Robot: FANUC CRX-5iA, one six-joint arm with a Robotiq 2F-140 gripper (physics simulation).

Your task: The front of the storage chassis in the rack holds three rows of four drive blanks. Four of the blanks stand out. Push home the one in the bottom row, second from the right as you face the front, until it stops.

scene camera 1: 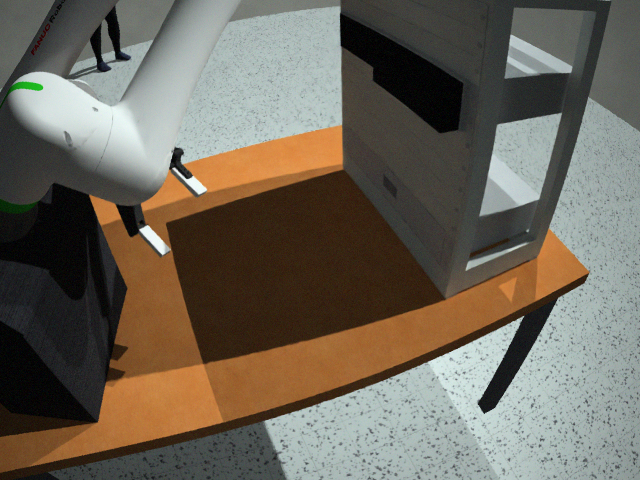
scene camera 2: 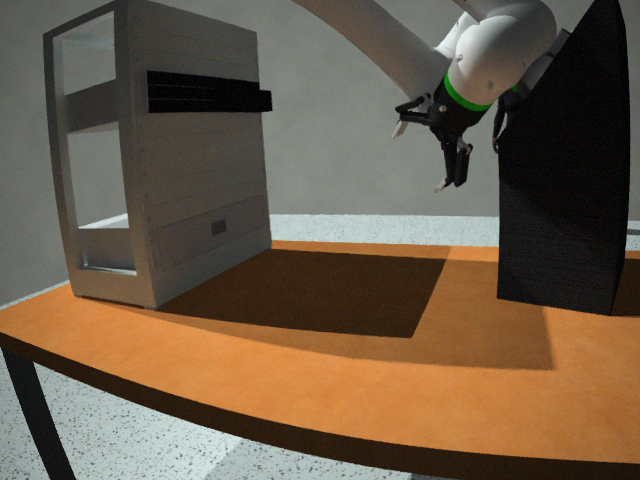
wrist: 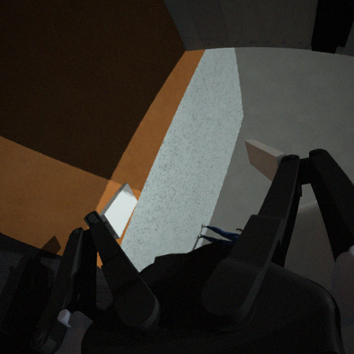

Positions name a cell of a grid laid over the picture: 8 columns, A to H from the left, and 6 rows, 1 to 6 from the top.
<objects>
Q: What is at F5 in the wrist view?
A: The gripper.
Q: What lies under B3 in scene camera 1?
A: The gripper.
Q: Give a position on a grey rack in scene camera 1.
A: At F2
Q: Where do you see a grey rack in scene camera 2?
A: C3
</objects>
